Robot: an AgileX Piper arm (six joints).
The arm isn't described. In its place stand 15 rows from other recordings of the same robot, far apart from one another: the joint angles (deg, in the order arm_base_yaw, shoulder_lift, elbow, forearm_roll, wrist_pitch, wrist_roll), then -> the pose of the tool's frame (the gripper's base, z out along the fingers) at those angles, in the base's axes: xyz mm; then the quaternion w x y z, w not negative.
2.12 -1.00 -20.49 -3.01 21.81 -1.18 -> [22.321, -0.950, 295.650, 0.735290, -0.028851, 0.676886, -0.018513]
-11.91 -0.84 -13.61 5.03 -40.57 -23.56 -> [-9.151, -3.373, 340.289, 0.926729, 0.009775, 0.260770, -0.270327]
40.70 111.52 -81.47 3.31 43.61 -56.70 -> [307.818, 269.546, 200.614, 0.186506, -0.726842, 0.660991, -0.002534]
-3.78 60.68 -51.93 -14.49 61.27 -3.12 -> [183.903, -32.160, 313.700, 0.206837, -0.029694, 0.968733, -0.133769]
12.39 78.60 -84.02 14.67 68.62 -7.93 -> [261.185, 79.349, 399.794, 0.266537, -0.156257, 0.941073, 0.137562]
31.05 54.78 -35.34 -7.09 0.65 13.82 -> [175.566, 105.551, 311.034, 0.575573, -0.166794, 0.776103, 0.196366]
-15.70 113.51 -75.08 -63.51 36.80 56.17 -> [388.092, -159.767, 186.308, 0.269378, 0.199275, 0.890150, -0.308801]
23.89 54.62 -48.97 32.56 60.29 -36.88 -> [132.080, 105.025, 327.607, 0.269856, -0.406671, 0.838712, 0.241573]
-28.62 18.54 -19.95 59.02 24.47 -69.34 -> [81.964, -7.910, 289.193, 0.658733, -0.017219, 0.744893, -0.104442]
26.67 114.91 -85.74 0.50 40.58 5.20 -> [384.508, 193.713, 197.933, 0.209180, -0.179195, 0.959228, 0.063358]
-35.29 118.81 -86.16 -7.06 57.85 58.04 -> [328.896, -244.387, 164.728, 0.048912, 0.704351, 0.706759, -0.044604]
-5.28 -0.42 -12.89 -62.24 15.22 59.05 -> [33.241, -24.302, 276.193, 0.760161, 0.106473, 0.628623, -0.125105]
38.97 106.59 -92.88 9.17 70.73 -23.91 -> [291.235, 253.193, 277.989, 0.080742, -0.501241, 0.856932, 0.088914]
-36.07 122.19 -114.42 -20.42 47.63 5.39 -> [384.559, -309.137, 285.345, 0.278168, 0.264135, 0.890125, -0.246032]
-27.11 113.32 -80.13 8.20 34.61 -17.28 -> [377.645, -185.052, 187.480, 0.237271, 0.130535, 0.961834, -0.039232]
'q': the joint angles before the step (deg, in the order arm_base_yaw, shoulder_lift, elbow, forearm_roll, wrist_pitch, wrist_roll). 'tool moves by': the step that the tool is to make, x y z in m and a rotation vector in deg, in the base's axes. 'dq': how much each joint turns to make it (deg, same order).
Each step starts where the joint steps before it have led.
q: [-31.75 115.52 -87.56 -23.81 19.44 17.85]
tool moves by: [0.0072 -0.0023 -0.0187 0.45 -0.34 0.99]
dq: [0.01 2.68 -0.01 -0.12 -2.95 0.24]
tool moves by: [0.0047 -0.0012 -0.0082 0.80 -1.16 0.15]
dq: [-0.01 1.43 -0.36 1.10 -1.79 -0.01]
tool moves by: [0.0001 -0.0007 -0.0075 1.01 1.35 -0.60]
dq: [0.00 0.87 -0.18 0.22 1.09 0.19]
